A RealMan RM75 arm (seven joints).
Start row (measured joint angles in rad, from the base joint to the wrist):
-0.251 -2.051 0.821 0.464 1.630 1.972 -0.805
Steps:
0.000 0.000 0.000 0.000 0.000 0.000 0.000
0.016 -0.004 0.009 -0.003 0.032 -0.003 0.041
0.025 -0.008 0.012 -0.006 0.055 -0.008 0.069
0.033 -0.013 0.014 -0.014 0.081 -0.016 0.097
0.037 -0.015 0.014 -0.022 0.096 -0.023 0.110
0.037 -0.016 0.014 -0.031 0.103 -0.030 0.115
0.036 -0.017 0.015 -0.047 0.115 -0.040 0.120
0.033 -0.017 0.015 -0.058 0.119 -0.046 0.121
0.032 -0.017 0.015 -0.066 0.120 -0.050 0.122
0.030 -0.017 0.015 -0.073 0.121 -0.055 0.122
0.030 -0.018 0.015 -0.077 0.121 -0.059 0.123
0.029 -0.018 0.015 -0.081 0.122 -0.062 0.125
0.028 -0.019 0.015 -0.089 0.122 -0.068 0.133
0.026 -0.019 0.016 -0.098 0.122 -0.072 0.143
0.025 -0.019 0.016 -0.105 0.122 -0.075 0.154
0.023 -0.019 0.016 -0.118 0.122 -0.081 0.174
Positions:
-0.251 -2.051 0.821 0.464 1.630 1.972 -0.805
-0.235 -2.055 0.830 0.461 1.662 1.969 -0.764
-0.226 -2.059 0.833 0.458 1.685 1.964 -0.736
-0.218 -2.064 0.835 0.450 1.711 1.956 -0.708
-0.214 -2.066 0.835 0.442 1.726 1.949 -0.695
-0.214 -2.067 0.835 0.433 1.733 1.942 -0.690
-0.215 -2.068 0.836 0.417 1.745 1.932 -0.685
-0.218 -2.068 0.836 0.406 1.749 1.926 -0.684
-0.219 -2.068 0.836 0.398 1.750 1.922 -0.683
-0.221 -2.068 0.836 0.391 1.751 1.917 -0.683
-0.221 -2.069 0.836 0.387 1.751 1.913 -0.682
-0.222 -2.069 0.836 0.383 1.752 1.910 -0.680
-0.223 -2.070 0.836 0.375 1.752 1.904 -0.672
-0.225 -2.070 0.837 0.366 1.752 1.900 -0.662
-0.226 -2.070 0.837 0.359 1.752 1.897 -0.651
-0.228 -2.070 0.837 0.346 1.752 1.891 -0.631

